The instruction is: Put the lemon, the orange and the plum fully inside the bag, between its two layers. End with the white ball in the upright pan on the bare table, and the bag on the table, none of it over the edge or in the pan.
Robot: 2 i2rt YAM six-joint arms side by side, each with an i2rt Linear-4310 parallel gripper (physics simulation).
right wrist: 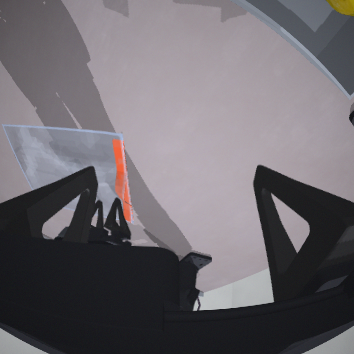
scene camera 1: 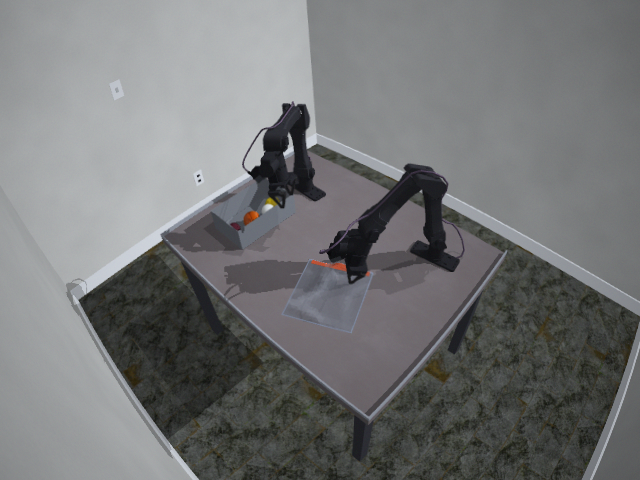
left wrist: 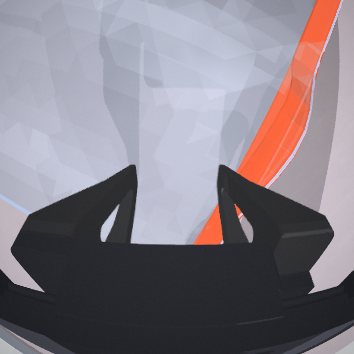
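Observation:
The clear bag (scene camera 1: 325,302) (left wrist: 180,125) (right wrist: 60,150) lies flat on the table, its orange-edged mouth (left wrist: 280,145) (right wrist: 120,170) bulging slightly near the middle. My left gripper (scene camera 1: 356,280) (left wrist: 176,173) (right wrist: 108,199) is partly open and empty above the bag, near the orange edge; I cannot tell if it touches. The grey pan (scene camera 1: 258,230) (right wrist: 330,62) stands upright, holding the plum (scene camera 1: 235,226), the orange (scene camera 1: 251,217), the white ball (scene camera 1: 267,208) and the lemon (scene camera 1: 270,202) (right wrist: 343,5). My right gripper (scene camera 1: 284,198) (right wrist: 175,174) is wide open and empty, above the pan's right end in scene camera 1.
The table (scene camera 1: 403,320) has raised-looking edges. The pan stands near its back left edge by the wall. The left arm's base (scene camera 1: 434,255) is at the right and the right arm's base (scene camera 1: 312,192) at the back. Arm shadows fall across the table beside the bag.

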